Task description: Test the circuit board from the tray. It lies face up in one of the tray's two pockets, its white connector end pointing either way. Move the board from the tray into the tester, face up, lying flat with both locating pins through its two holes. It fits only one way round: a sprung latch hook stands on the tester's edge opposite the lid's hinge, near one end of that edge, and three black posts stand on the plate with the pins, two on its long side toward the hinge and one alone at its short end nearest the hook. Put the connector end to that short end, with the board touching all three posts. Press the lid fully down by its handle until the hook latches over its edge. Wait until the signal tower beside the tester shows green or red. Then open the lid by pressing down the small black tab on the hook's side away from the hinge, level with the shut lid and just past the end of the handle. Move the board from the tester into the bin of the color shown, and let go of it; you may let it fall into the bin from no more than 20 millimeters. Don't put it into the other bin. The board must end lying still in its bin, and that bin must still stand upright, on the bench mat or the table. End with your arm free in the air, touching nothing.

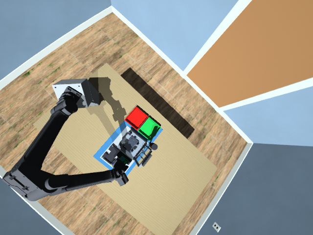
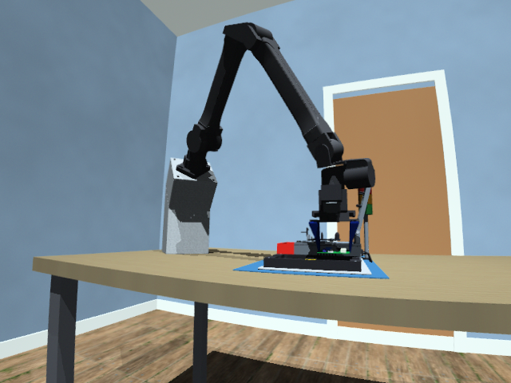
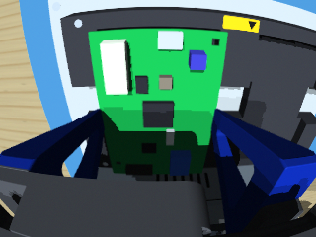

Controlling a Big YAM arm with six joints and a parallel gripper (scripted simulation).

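My hand is 18 cm to the right of the tester plate and 2 cm below it. Round my hand: green circuit board right at my hand; then black latch hook 6 cm behind, 25 cm to the left, 4 cm above; then tester lid 11 cm ahead, 15 cm to the left, 13 cm above.
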